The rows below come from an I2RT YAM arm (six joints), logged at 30 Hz.
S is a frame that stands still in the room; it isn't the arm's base.
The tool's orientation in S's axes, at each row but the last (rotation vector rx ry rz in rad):
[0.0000 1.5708 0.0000]
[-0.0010 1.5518 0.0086]
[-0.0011 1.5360 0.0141]
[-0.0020 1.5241 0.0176]
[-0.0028 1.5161 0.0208]
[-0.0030 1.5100 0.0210]
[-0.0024 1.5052 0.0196]
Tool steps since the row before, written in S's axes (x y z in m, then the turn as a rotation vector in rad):
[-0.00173 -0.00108 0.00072 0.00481 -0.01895 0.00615]
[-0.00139 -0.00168 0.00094 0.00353 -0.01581 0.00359]
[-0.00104 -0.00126 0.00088 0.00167 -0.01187 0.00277]
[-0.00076 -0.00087 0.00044 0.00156 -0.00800 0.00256]
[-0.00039 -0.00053 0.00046 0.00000 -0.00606 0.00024]
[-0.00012 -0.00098 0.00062 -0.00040 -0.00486 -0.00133]
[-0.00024 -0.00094 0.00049 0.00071 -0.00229 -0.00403]
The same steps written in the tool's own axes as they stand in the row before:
[-0.00072 -0.00108 -0.00173 -0.00615 -0.01895 0.00481]
[-0.00097 -0.00167 -0.00138 -0.00360 -0.01581 0.00350]
[-0.00093 -0.00124 -0.00102 -0.00281 -0.01186 0.00165]
[-0.00048 -0.00086 -0.00075 -0.00257 -0.00799 0.00158]
[-0.00049 -0.00052 -0.00037 -0.00031 -0.00606 -0.00008]
[-0.00064 -0.00097 -0.00010 0.00124 -0.00487 -0.00055]
[-0.00052 -0.00093 -0.00022 0.00404 -0.00234 0.00041]

